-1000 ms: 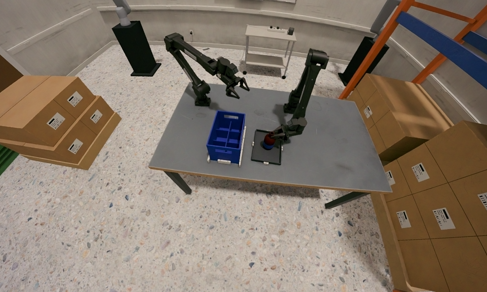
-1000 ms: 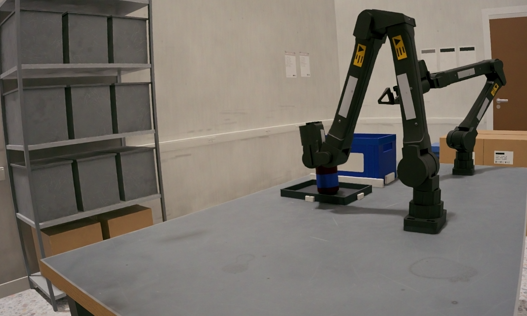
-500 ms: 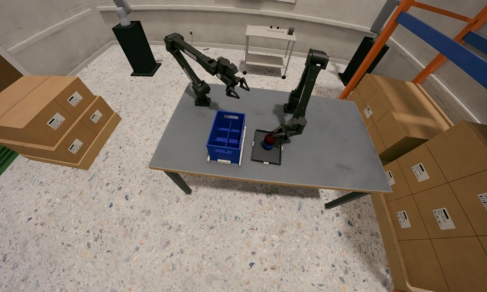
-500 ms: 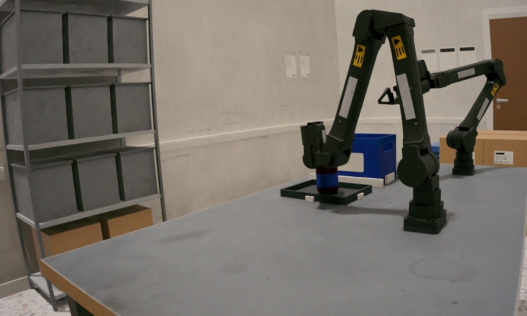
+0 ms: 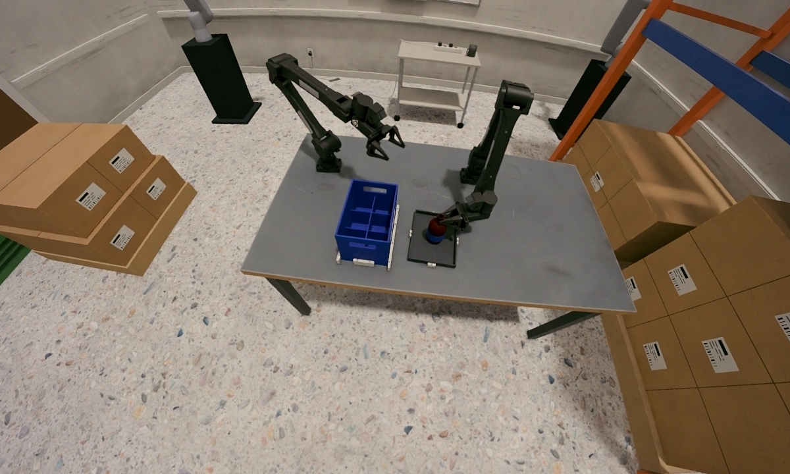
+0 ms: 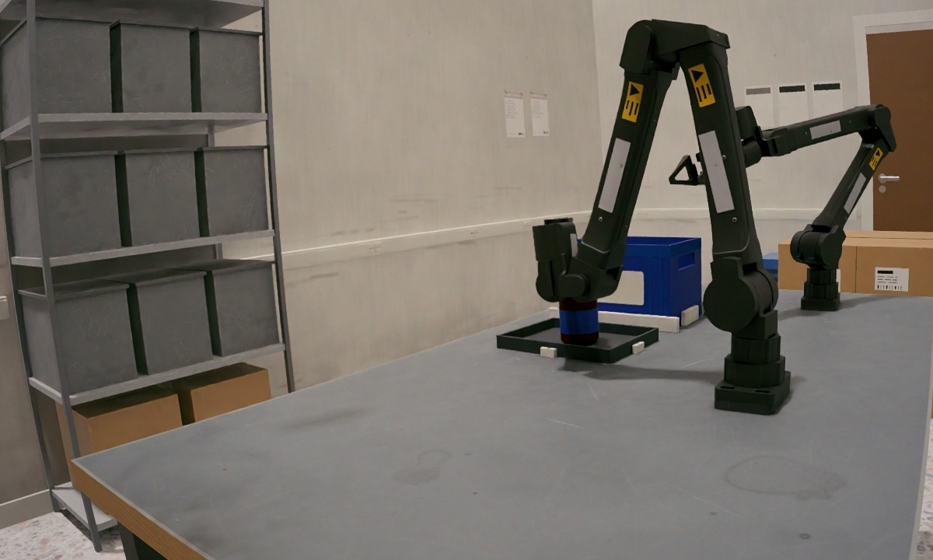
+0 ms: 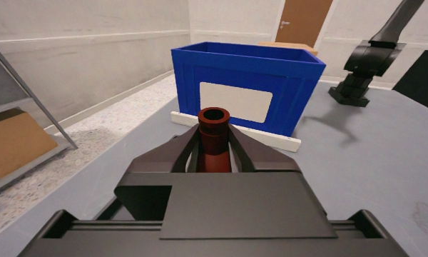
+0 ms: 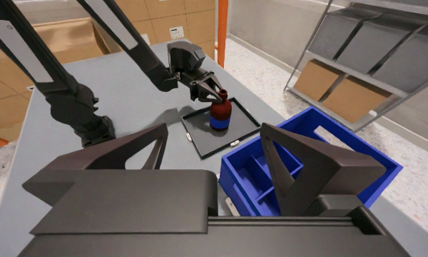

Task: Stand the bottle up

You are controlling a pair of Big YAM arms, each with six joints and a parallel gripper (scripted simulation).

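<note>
My left gripper is now 50 mm above the bottle. Round my left hand: blue crate (270 mm to the right, 60 mm below); then black tray (130 mm below).
</note>
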